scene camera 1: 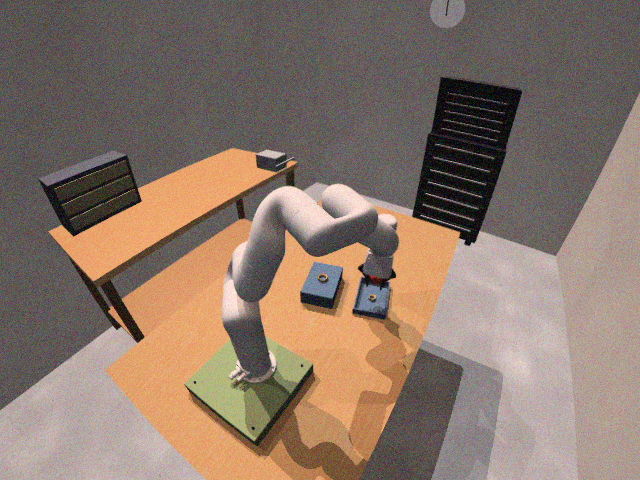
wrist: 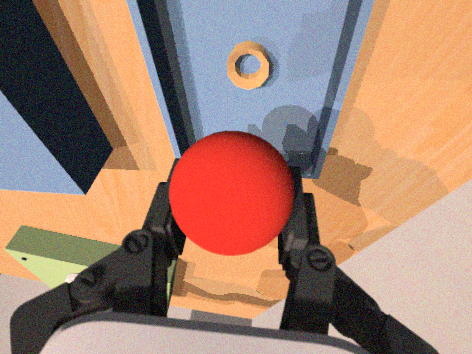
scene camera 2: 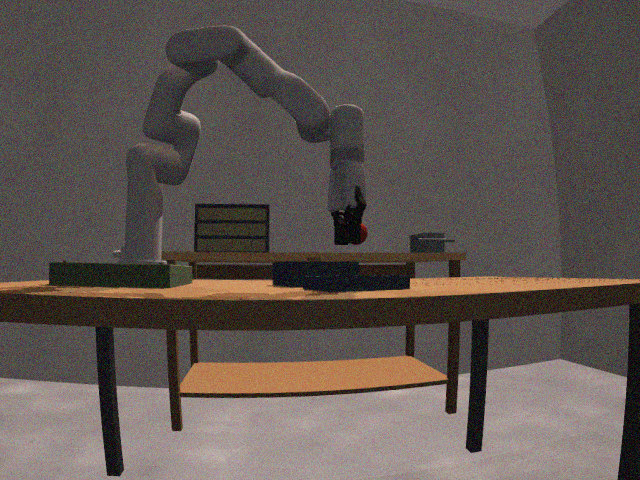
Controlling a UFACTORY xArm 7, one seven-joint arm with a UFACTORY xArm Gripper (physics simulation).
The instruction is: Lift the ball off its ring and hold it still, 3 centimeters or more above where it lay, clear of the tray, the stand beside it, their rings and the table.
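Places are measured from the arm's base along level axes (x ahead, y left, z up), in centimetres.
Where they show: gripper, fingertip midpoint: (scene camera 1: 374,286) (wrist: 236,180) (scene camera 2: 347,244); arm's base at its link origin: (scene camera 1: 256,365) (scene camera 2: 142,264).
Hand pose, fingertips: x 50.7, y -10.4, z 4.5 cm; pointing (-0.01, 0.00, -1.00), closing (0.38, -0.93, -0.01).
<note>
Things, the pixels of their top centre, and the offset from my fingertips. "*": a spot on its surface instead.
- red ball at its top centre: (wrist: 224,249) (scene camera 2: 355,221) (scene camera 1: 376,273) dx +2.0, dy +0.8, dz +4.9 cm
- blue tray at a spot on its surface: (scene camera 2: 382,282) * dx +6.8, dy -4.1, dz -8.0 cm
The red ball (scene camera 1: 375,279) (scene camera 2: 363,234) (wrist: 231,193) is held between the two black fingers of my gripper (wrist: 236,180), which is shut on it. In scene camera 2 the ball hangs well above the blue tray (scene camera 2: 382,282), with a wide gap below the fingers. The tray (scene camera 1: 386,305) (wrist: 354,95) lies on the table. Its tan ring (scene camera 1: 372,298) (wrist: 249,65) is bare on the tray floor and shows whole. The blue stand (scene camera 1: 316,290) (scene camera 2: 289,273) (wrist: 25,150) is beside the tray, apart from the ball, with its own ring (scene camera 1: 322,278) on top.
The wooden table (scene camera 1: 320,341) (scene camera 2: 232,313) bears the green base plate (scene camera 1: 281,361) (scene camera 2: 103,273) under the arm. A second table (scene camera 1: 180,191) with a drawer box (scene camera 1: 95,196) and a small grey box (scene camera 1: 271,159) stands behind. A black cabinet (scene camera 1: 430,155) stands by the wall.
</note>
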